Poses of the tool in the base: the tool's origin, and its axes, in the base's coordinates. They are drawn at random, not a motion.
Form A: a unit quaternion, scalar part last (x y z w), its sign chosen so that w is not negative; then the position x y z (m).
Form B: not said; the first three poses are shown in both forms.
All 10 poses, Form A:
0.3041 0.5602 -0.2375 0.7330 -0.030 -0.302 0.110
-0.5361 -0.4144 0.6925 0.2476 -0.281 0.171 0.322
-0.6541 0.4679 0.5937 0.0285 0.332 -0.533 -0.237
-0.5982 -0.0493 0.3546 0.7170 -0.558 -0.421 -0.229
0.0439 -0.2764 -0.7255 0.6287 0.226 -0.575 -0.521
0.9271 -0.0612 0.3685 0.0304 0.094 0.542 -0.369
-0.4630 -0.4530 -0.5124 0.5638 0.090 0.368 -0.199
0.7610 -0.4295 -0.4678 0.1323 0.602 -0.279 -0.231
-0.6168 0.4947 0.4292 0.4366 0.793 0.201 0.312
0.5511 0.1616 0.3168 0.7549 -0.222 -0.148 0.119
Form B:
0.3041 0.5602 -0.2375 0.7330 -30 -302 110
-0.5361 -0.4144 0.6925 0.2476 -281 171 322
-0.6541 0.4679 0.5937 0.0285 332 -533 -237
-0.5982 -0.0493 0.3546 0.7170 -558 -421 -229
0.0439 -0.2764 -0.7255 0.6287 226 -575 -521
0.9271 -0.0612 0.3685 0.0304 94 542 -369
-0.4630 -0.4530 -0.5124 0.5638 90 368 -199
0.7610 -0.4295 -0.4678 0.1323 602 -279 -231
-0.6168 0.4947 0.4292 0.4366 793 201 312
0.5511 0.1616 0.3168 0.7549 -222 -148 119

